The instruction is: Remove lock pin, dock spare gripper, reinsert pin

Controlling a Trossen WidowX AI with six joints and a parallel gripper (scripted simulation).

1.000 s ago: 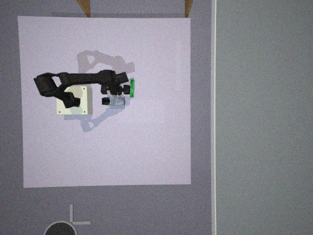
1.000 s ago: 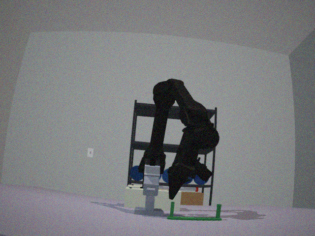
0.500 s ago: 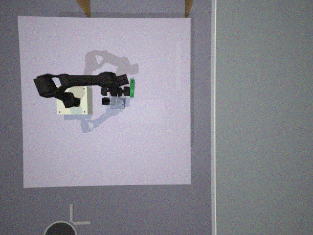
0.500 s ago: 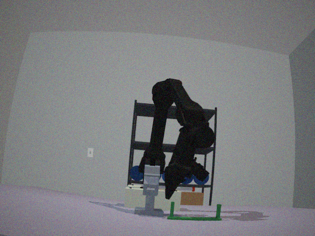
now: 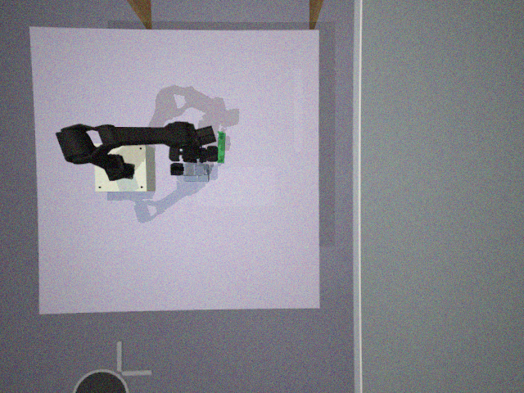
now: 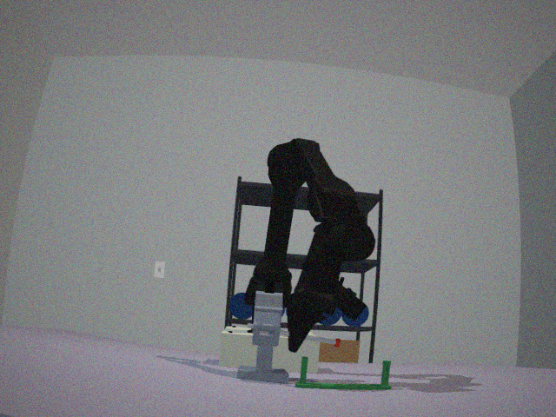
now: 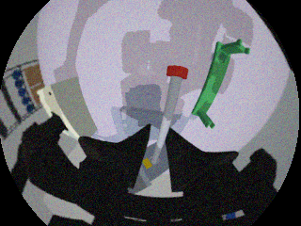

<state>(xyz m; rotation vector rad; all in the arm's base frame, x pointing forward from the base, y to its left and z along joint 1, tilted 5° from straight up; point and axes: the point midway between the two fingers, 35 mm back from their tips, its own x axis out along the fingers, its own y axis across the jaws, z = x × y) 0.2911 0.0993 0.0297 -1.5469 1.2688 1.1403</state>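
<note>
The socket is 4 cm to the right of my gripper tip. Round my gripper tip: black spare gripper 6 cm above, 5 cm to the right, 3 cm behind; green cradle 9 cm to the left, 7 cm ahead, 3 cm below.
</note>
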